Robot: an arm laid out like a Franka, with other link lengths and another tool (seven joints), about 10 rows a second.
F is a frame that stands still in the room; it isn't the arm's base.
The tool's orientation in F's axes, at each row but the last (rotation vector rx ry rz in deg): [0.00 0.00 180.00]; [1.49 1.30 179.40]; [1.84 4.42 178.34]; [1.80 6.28 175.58]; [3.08 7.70 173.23]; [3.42 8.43 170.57]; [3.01 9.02 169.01]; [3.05 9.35 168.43]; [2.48 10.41 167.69]
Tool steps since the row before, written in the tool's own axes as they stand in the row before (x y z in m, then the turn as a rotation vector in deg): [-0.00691 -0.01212 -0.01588 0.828 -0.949 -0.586]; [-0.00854 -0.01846 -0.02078 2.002 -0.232 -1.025]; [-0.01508 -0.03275 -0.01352 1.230 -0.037 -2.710]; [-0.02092 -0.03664 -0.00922 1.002 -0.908 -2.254]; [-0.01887 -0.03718 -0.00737 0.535 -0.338 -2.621]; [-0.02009 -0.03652 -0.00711 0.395 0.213 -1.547]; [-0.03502 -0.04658 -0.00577 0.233 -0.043 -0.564]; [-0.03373 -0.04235 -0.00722 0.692 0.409 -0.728]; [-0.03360 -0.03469 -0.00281 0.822 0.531 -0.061]
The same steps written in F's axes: [0.00691 0.01212 -0.01588 -0.828 0.949 -0.586]; [0.00838 0.01807 -0.02119 -2.016 0.238 -0.995]; [0.01568 0.03160 -0.01543 -1.286 -0.062 -2.683]; [0.02336 0.03421 -0.01221 -0.984 0.820 -2.295]; [0.02263 0.03397 -0.01127 -0.599 0.170 -2.623]; [0.02523 0.03196 -0.01140 -0.497 -0.292 -1.504]; [0.04269 0.03834 -0.01169 -0.246 0.028 -0.559]; [0.04091 0.03385 -0.01280 -0.791 -0.339 -0.660]; [0.03985 0.02632 -0.00768 -0.915 -0.351 0.019]
